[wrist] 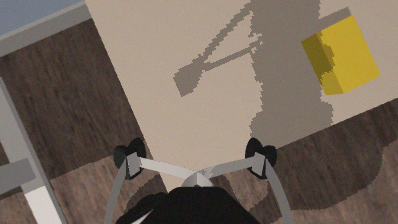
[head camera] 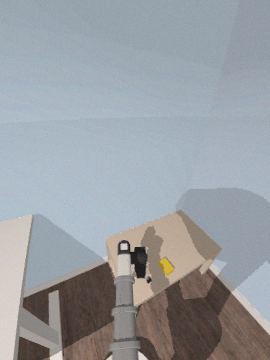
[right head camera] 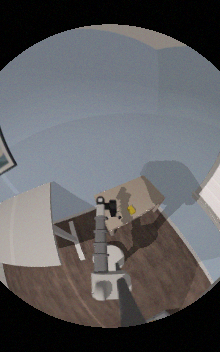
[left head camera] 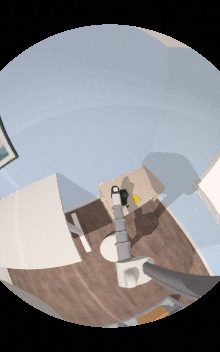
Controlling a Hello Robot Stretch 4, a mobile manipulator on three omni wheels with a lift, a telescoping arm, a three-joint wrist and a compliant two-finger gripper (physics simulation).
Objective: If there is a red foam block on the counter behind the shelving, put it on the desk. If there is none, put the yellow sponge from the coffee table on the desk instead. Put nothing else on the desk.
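Where they show: gripper, fingertip midpoint: (wrist: 195, 151) (head camera: 138, 282) (right head camera: 112, 218); robot's base, link origin: (right head camera: 108, 257) (left head camera: 114, 247).
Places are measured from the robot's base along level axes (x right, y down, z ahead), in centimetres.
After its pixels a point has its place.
The yellow sponge (head camera: 167, 266) {x 32.2, y -46.7, z 57.2 cm} (left head camera: 136, 198) {x 32.0, y -46.7, z 57.3 cm} (right head camera: 131, 209) {x 32.1, y -46.8, z 57.4 cm} (wrist: 350, 57) {x 32.0, y -46.7, z 57.8 cm} lies on the tan table (head camera: 175, 227) {x 51.7, y -42.2, z 95.9 cm} (left head camera: 145, 180) {x 56.1, y -42.2, z 87.0 cm} (right head camera: 142, 190) {x 55.2, y -42.2, z 87.7 cm} (wrist: 150, 50) {x 1.4, y -42.2, z 60.0 cm}, close to one edge. My gripper (head camera: 142, 277) (wrist: 195, 151) {x 8.7, y -54.2, z 45.6 cm} is open and empty, with its fingers well apart. It hangs above one end of the tan table. In the wrist view the sponge is up and to the right of the right fingertip, apart from it. The red foam block and the counter behind the shelving do not show in these views. Which surface is the desk is not certain.
A large white table (head camera: 12, 270) {x -45.2, y -92.2, z 36.8 cm} (left head camera: 35, 225) {x -60.9, y -92.2, z 17.4 cm} (right head camera: 30, 230) {x -55.5, y -92.2, z 16.0 cm} stands to the left, with light legs. Blue walls rise behind the tan table. A white panel (left head camera: 212, 185) {x 114.0, y -98.6, z 29.2 cm} stands at the right. A grey-framed orange-brown surface (left head camera: 152, 315) shows at the bottom edge of the left head view.
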